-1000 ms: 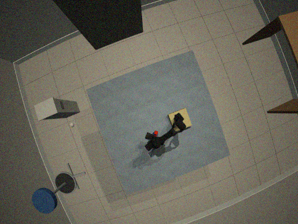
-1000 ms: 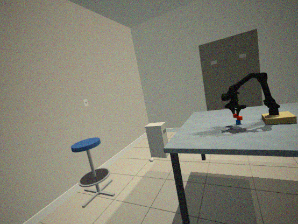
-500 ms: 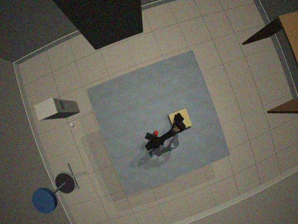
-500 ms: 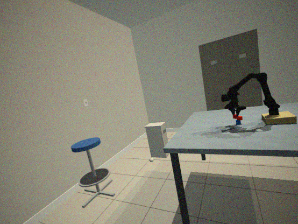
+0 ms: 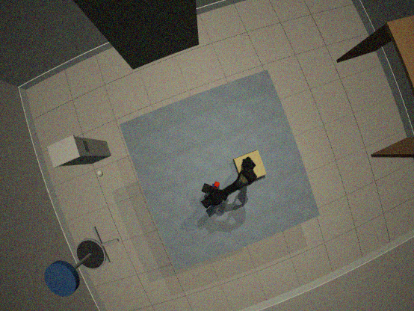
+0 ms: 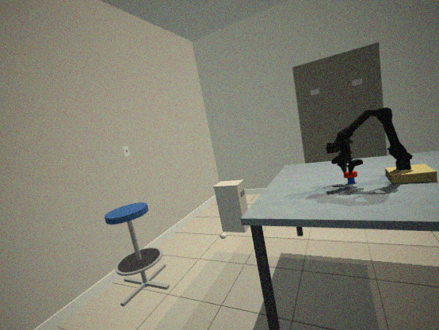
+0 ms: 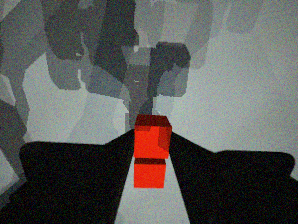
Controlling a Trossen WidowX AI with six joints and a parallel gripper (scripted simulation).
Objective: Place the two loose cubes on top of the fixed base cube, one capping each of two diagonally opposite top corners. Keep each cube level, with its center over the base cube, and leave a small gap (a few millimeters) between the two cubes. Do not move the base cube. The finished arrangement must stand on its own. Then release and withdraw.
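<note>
Right now the blue cube is 40 mm below my gripper tip, 20 mm to the right of it and 10 mm behind it.
</note>
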